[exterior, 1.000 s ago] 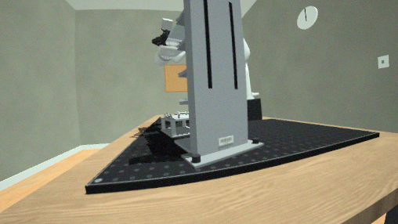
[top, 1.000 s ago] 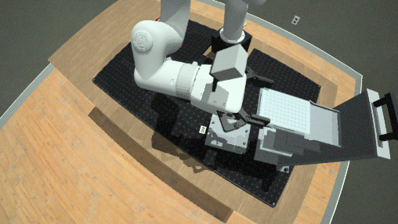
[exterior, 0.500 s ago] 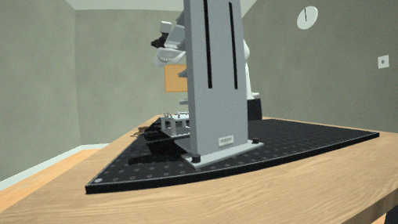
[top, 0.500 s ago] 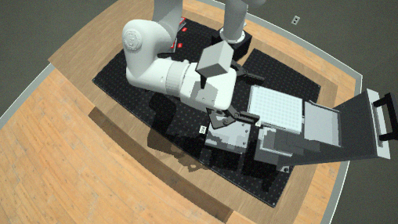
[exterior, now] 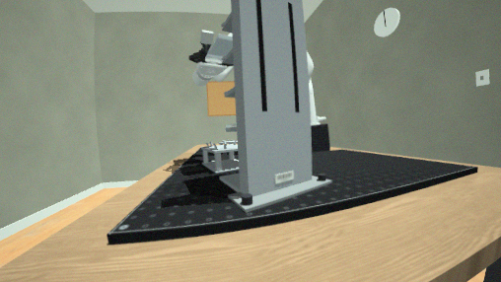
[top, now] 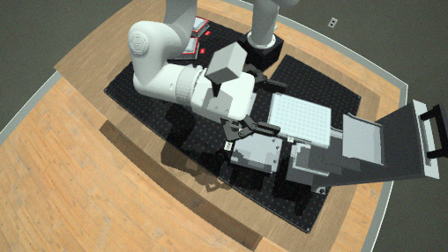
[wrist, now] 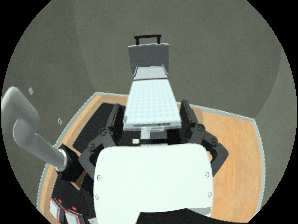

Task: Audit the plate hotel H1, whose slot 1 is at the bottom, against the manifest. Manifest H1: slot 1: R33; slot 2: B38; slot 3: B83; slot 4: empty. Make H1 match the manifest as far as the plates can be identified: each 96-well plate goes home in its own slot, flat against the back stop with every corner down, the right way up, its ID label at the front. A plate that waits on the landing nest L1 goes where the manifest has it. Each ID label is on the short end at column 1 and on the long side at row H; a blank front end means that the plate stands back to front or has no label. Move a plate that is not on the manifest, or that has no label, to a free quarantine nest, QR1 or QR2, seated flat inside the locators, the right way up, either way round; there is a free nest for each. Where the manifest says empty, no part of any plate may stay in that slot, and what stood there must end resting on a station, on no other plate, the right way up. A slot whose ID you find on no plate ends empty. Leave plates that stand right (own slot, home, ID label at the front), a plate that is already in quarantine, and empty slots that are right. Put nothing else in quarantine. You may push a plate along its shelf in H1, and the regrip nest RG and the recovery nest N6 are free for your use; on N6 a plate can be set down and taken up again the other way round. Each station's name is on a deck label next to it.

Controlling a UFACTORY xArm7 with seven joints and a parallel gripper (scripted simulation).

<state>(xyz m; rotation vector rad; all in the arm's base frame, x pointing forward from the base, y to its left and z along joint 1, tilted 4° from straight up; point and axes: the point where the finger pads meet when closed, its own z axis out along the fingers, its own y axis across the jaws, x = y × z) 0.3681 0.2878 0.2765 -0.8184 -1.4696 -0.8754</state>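
Now: hand 50 mm to the right of the white 96-well plate, 30 mm past it and 20 mm above it. Round my hand: grey plate: 250 mm below, 170 mm to the left, 90 mm behind; then red-edged quarantine nest: 710 mm to the right, 330 mm below, 310 mm behind; then plate hotel H1: 240 mm to the left, 160 mm below, 130 mm behind.
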